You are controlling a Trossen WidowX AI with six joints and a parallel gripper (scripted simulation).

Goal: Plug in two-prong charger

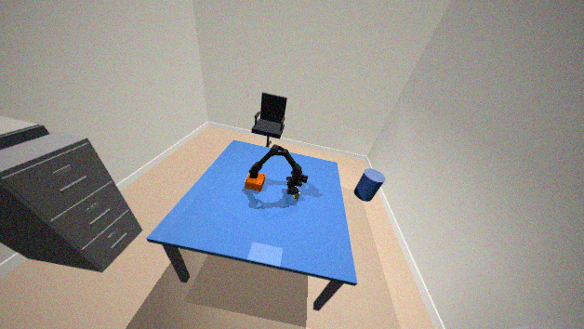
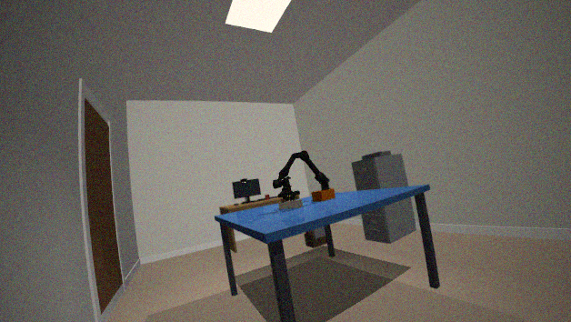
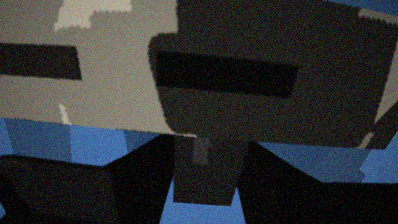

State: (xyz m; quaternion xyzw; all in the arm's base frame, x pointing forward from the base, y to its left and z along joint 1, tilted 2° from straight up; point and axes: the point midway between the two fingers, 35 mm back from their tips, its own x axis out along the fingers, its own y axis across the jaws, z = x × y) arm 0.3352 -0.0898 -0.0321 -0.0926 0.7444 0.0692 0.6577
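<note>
Right now my gripper tip is 20 mm short of the black two-prong charger and 10 mm below it.
</note>
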